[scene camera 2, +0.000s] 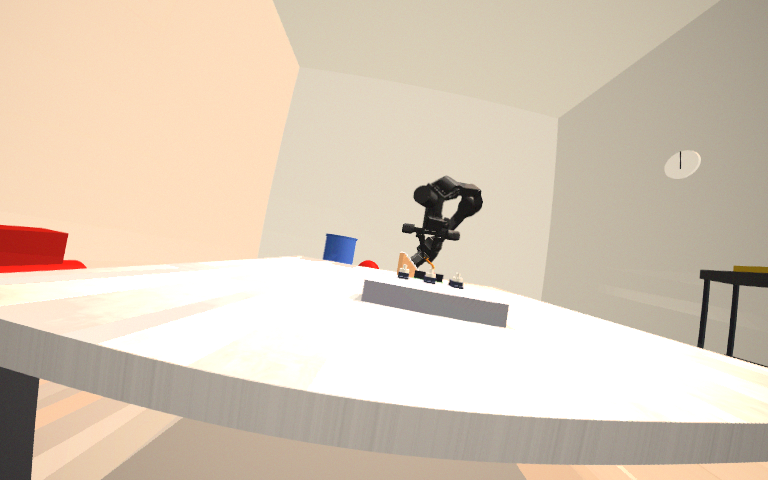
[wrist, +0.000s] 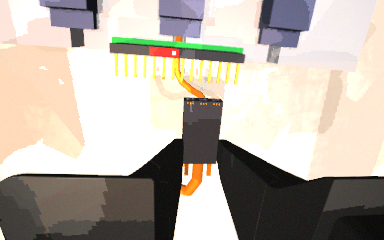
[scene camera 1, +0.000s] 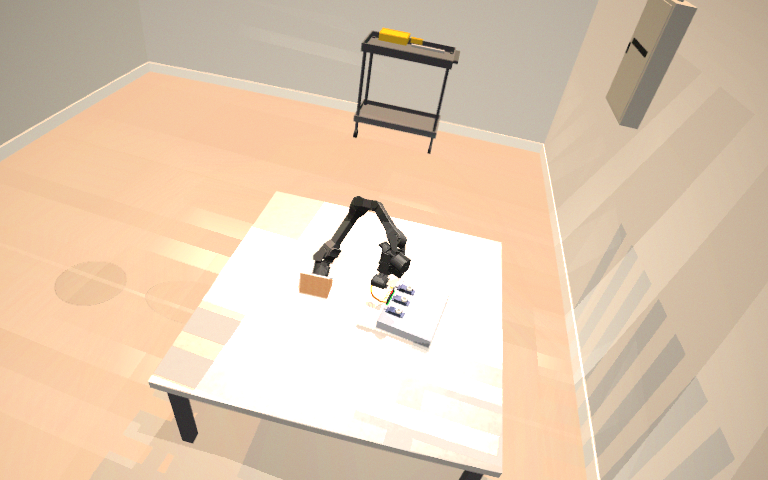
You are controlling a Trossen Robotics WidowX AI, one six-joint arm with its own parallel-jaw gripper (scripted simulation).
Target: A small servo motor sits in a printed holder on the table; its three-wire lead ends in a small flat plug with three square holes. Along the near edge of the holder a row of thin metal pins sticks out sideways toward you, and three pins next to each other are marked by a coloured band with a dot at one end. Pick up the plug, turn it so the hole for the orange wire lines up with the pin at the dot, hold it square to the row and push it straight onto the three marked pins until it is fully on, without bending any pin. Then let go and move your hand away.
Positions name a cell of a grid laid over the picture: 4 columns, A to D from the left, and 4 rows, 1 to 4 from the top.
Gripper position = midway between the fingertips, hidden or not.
Observation:
I see my gripper (scene camera 2: C3).
My gripper also shows in the wrist view (wrist: C3).

